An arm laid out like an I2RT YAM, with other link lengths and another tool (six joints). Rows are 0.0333 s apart.
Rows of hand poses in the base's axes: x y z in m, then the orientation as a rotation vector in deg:
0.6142 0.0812 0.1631 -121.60 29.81 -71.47
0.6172 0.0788 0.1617 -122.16 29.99 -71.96
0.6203 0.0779 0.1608 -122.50 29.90 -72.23
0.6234 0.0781 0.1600 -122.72 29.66 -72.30
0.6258 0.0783 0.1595 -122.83 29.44 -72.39
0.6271 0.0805 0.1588 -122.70 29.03 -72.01
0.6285 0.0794 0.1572 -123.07 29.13 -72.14
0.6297 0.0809 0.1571 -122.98 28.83 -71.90
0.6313 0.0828 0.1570 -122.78 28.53 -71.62
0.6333 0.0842 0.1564 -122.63 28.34 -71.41
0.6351 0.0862 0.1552 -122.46 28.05 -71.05
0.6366 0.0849 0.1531 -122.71 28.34 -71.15
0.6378 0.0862 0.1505 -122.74 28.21 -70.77
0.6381 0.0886 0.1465 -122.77 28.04 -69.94
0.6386 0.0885 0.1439 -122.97 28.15 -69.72
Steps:
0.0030 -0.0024 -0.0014 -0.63 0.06 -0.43
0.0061 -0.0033 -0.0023 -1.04 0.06 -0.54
0.0092 -0.0031 -0.0031 -1.29 0.07 -0.44
0.0116 -0.0029 -0.0036 -1.47 0.02 -0.35
0.0129 -0.0007 -0.0043 -1.28 0.05 0.11
0.0143 -0.0018 -0.0059 -1.61 0.19 -0.07
0.0155 -0.0003 -0.0060 -1.50 0.19 0.25
0.0171 0.0016 -0.0061 -1.28 0.16 0.60
0.0191 0.0030 -0.0067 -1.11 0.15 0.85
0.0209 0.0050 -0.0079 -0.87 0.18 1.23
0.0224 0.0037 -0.0100 -1.05 0.32 0.95
0.0236 0.0050 -0.0126 -0.92 0.51 1.19
0.0239 0.0074 -0.0166 -0.60 0.92 1.65
0.0244 0.0073 -0.0192 -0.63 1.16 1.63

